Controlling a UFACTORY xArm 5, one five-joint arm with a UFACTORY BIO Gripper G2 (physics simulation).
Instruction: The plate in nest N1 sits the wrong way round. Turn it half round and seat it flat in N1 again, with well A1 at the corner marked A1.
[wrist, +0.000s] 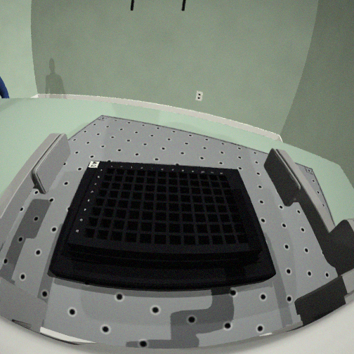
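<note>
The black well plate (165, 207) lies in the black nest (160, 281) at the middle of the wrist view. It looks flat, though black on black makes its seating hard to judge. Small pale row marks run down its left side and column marks along its far edge, meeting at the far left corner. The white A1 label (93, 164) is at that same corner of the nest. My gripper (167, 169) is open, with one finger standing off the plate's left side and the other off its right side, and nothing between them touching either pad.
The nest stands on a grey board with rows of holes (155, 320), on a pale green table (30, 120). Dark shadows of the gripper fall on the board. A green wall with a socket (199, 96) stands behind, and a bit of something blue (3, 89) shows at the left edge.
</note>
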